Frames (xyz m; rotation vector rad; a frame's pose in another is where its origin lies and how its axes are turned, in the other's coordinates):
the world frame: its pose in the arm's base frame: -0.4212 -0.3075 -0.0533 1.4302 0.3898 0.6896
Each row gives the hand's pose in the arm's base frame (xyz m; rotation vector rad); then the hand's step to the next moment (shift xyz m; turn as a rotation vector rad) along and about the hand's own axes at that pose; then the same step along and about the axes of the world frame.
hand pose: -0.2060 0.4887 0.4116 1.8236 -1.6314 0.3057
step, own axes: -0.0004 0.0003 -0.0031 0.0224 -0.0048 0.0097
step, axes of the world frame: 0.0021 0.0021 -0.0012 -0.0097 0.0028 0.0227
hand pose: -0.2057 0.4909 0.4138 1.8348 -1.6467 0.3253
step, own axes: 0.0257 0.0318 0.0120 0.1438 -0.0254 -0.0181
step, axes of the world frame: -0.0370 0.0205 0.0053 -0.0116 0.0769 0.1249
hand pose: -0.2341 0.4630 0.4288 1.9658 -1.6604 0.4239
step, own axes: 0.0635 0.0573 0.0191 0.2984 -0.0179 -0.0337
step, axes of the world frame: -0.0733 0.0391 0.0278 -0.0531 0.1699 0.2425
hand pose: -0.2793 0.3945 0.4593 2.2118 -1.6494 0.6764
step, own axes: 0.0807 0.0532 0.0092 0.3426 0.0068 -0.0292
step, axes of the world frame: -0.0730 0.0390 0.0508 -0.0888 0.1910 0.2718
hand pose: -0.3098 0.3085 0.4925 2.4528 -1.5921 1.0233
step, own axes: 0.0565 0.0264 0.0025 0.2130 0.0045 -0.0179
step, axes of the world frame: -0.0391 0.0218 0.0435 -0.0555 0.1185 0.1691
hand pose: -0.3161 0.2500 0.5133 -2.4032 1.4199 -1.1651
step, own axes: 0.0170 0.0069 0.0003 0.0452 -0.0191 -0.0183
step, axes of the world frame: -0.0103 0.0061 0.0139 0.0041 0.0430 0.0296
